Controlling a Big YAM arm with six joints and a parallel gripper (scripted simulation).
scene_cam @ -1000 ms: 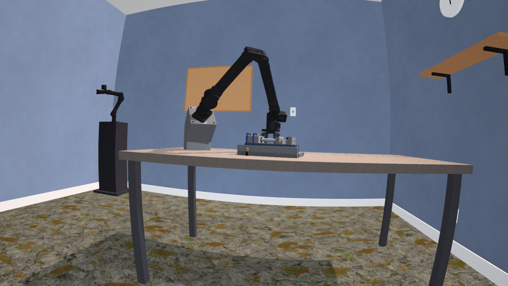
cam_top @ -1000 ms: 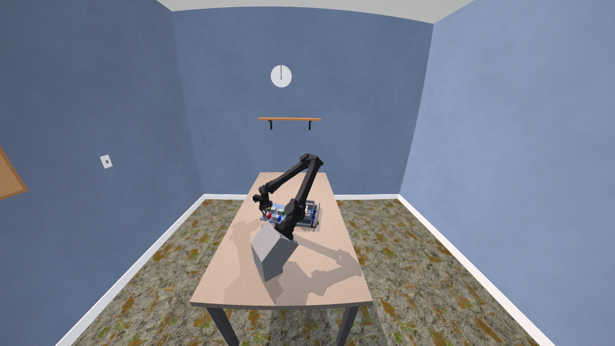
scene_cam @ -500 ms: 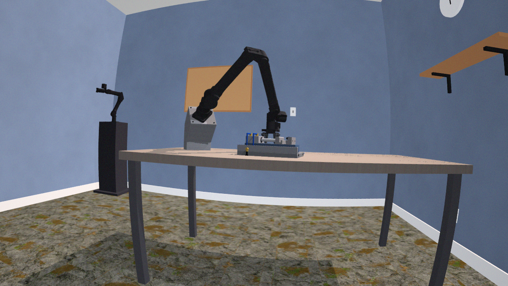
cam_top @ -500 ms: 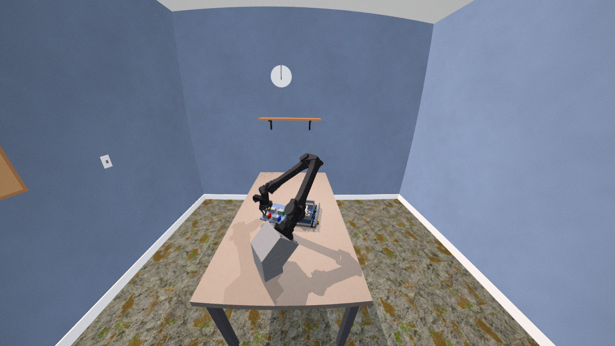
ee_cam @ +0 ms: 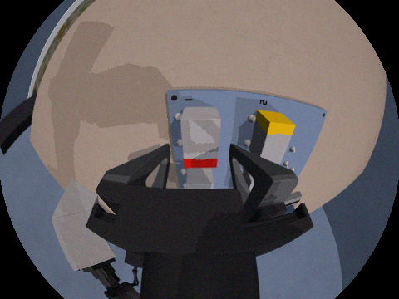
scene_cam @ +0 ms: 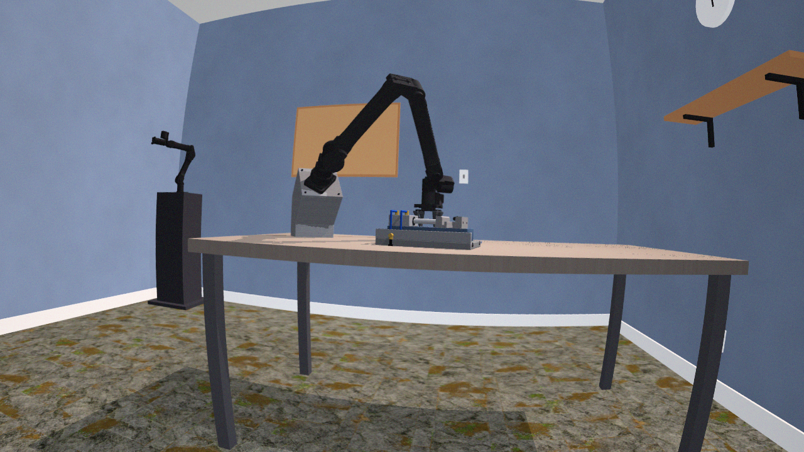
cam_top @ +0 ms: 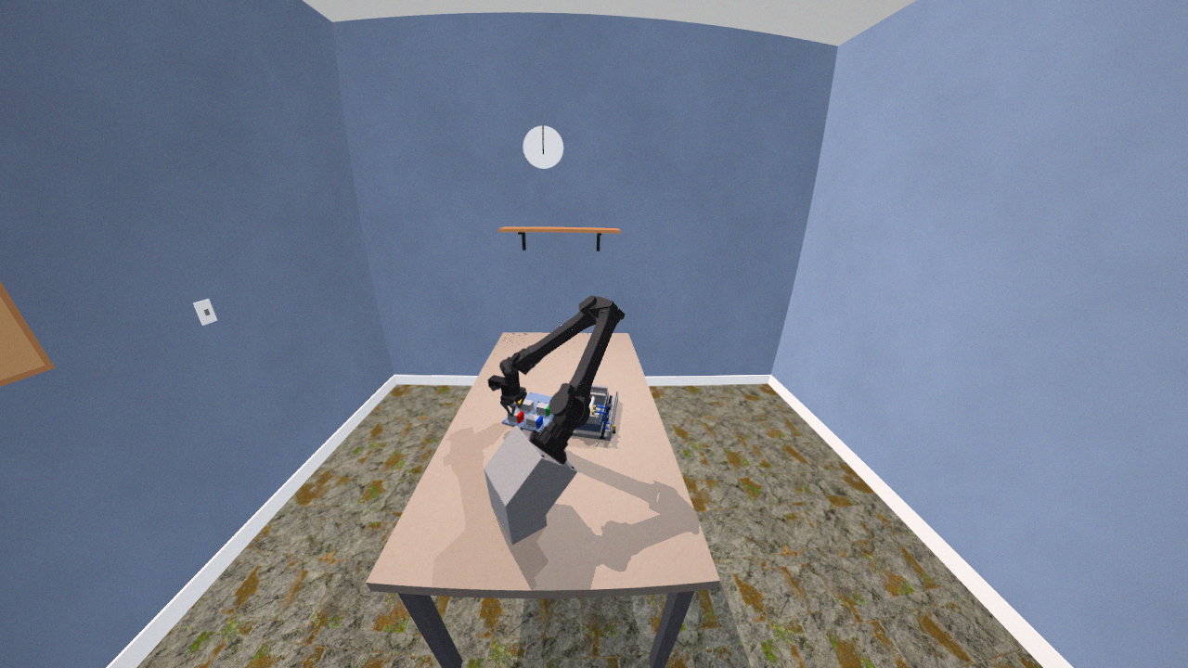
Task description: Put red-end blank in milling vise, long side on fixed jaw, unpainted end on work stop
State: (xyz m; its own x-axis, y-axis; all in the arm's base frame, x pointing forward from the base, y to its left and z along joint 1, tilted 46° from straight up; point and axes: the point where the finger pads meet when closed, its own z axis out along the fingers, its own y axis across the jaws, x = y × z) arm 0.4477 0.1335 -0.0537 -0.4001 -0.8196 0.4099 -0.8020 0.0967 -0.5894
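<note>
The work stop is 31 cm to the right of my hand, 9 cm ahead of it and 3 cm above it. Also, from my hand: blue-ended blank: 8 cm to the right, 4 cm behind, 3 cm below; yellow-ended blank: 8 cm ahead, 4 cm to the right, 3 cm below; blue plate: 8 cm to the right, 6 cm ahead, 5 cm below.
</note>
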